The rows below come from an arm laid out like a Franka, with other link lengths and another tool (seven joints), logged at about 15 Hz.
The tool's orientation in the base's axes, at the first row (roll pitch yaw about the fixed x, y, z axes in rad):
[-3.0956, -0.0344, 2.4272]
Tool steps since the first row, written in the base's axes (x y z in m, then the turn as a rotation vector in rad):
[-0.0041, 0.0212, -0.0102, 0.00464, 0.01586, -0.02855]
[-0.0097, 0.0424, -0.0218, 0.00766, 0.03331, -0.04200]
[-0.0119, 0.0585, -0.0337, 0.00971, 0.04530, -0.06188]
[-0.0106, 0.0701, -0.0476, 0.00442, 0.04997, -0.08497]
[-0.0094, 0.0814, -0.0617, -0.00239, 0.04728, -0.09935]
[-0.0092, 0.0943, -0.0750, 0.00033, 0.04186, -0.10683]
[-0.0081, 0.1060, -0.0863, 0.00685, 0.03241, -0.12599]
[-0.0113, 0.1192, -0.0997, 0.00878, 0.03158, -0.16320]
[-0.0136, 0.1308, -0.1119, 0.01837, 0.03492, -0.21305]
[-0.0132, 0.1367, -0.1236, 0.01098, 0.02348, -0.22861]
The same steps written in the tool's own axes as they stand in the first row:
[0.0166, 0.0138, 0.0102, 0.00590, 0.01633, 0.02805]
[0.0343, 0.0267, 0.0218, 0.01458, 0.03211, 0.04109]
[0.0461, 0.0380, 0.0336, 0.02020, 0.04342, 0.06068]
[0.0523, 0.0482, 0.0473, 0.02646, 0.04456, 0.08397]
[0.0583, 0.0582, 0.0611, 0.02935, 0.03873, 0.09874]
[0.0661, 0.0687, 0.0742, 0.02349, 0.03676, 0.10612]
[0.0726, 0.0788, 0.0853, 0.01172, 0.03476, 0.12500]
[0.0832, 0.0873, 0.0987, 0.00844, 0.03710, 0.16205]
[0.0921, 0.0951, 0.1109, 0.00167, 0.04818, 0.21124]
[0.0952, 0.1004, 0.1225, -0.00078, 0.03542, 0.22733]

